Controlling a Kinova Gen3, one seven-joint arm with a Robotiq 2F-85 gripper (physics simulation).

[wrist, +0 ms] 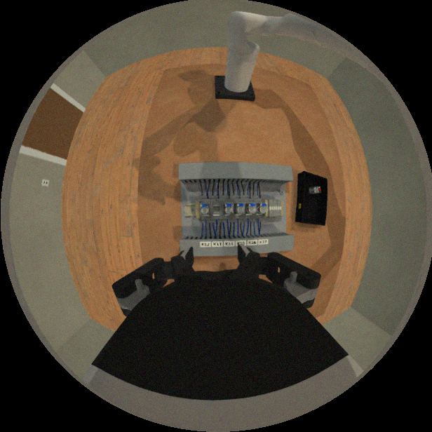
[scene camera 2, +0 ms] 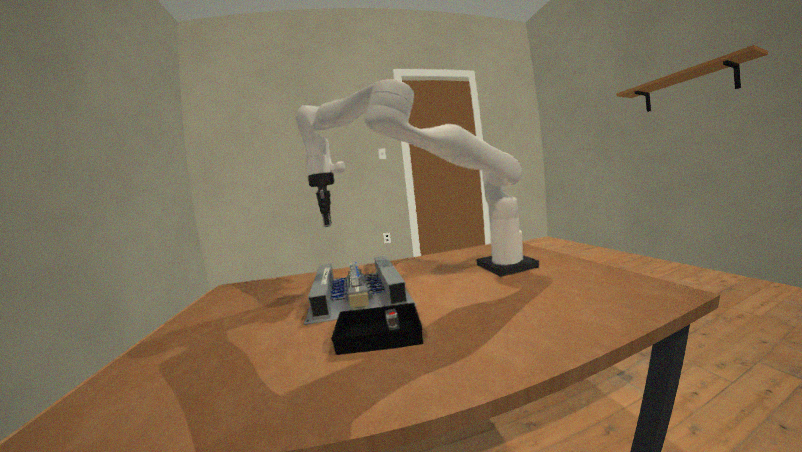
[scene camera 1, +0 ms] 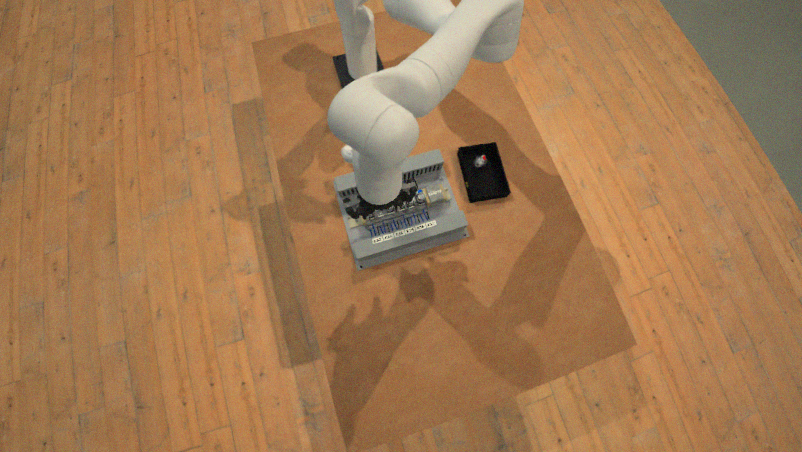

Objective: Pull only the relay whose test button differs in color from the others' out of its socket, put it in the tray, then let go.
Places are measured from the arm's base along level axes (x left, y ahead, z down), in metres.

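Pixels of known places: gripper, fingertip midpoint: (scene camera 2: 328,225) (scene camera 1: 381,211); arm's base, link origin: (scene camera 2: 506,260) (scene camera 1: 362,69).
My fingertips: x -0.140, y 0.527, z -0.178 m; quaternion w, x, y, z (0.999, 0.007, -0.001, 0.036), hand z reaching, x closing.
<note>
For each thing: its top centre in the pictures, then the offset to it from my fingertips.
- relay with a red test button, top centre: (scene camera 2: 391,311) (scene camera 1: 482,158) dz +0.153, dx +0.335, dy -0.087 m
- black tray, top centre: (scene camera 2: 376,319) (scene camera 1: 484,169) dz +0.165, dx +0.331, dy -0.058 m
- grey relay panel, top centre: (scene camera 1: 399,207) (scene camera 2: 357,289) dz +0.190, dx +0.069, dy -0.054 m
A relay with a red test button (scene camera 1: 481,161) (scene camera 2: 392,319) (wrist: 315,190) lies in the black tray (scene camera 1: 487,198) (scene camera 2: 376,342) (wrist: 311,222), beside the grey relay panel (scene camera 1: 412,247) (scene camera 2: 391,279) (wrist: 235,171). In the wrist view several relays with blue buttons, one of them the relay above label K12 (wrist: 204,209), sit in the socket row. The socket above K13 (wrist: 216,209) holds no relay. My gripper (scene camera 2: 327,225) (wrist: 215,252) is open and empty, high above the panel. In scene camera 1 the arm hides the fingers and part of the relay row.
Grey slotted wire ducts (wrist: 235,243) run along both long sides of the panel, with blue wires (wrist: 243,229) to the sockets. Terminal blocks (wrist: 275,208) stand at the row's right end. The tray is beside the panel's right end. The arm's base (scene camera 2: 508,265) (wrist: 235,95) stands behind the panel.
</note>
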